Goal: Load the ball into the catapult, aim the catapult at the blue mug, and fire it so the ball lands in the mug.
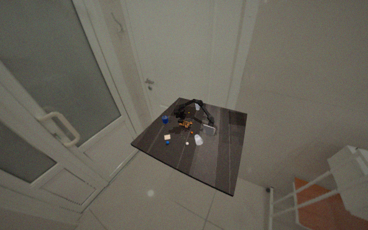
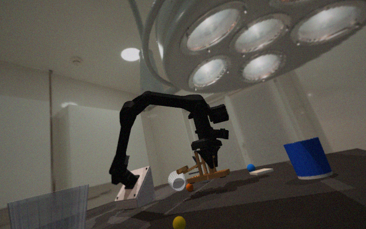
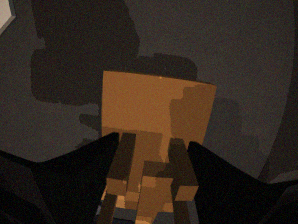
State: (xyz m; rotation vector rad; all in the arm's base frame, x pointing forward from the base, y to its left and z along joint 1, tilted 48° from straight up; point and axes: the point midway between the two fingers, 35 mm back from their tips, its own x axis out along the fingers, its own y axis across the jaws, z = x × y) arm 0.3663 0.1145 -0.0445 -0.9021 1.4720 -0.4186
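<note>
My gripper tip is now 18 cm past the orange ball, 6 cm above it and 5 cm to the right of it. Also, from my gripper tip: flat block: 28 cm to the left, 7 cm below, 5 cm ahead; then wooden catapult: 7 cm behind, 2 cm above; then blue mug: 27 cm ahead, 7 cm to the left, 5 cm below.
</note>
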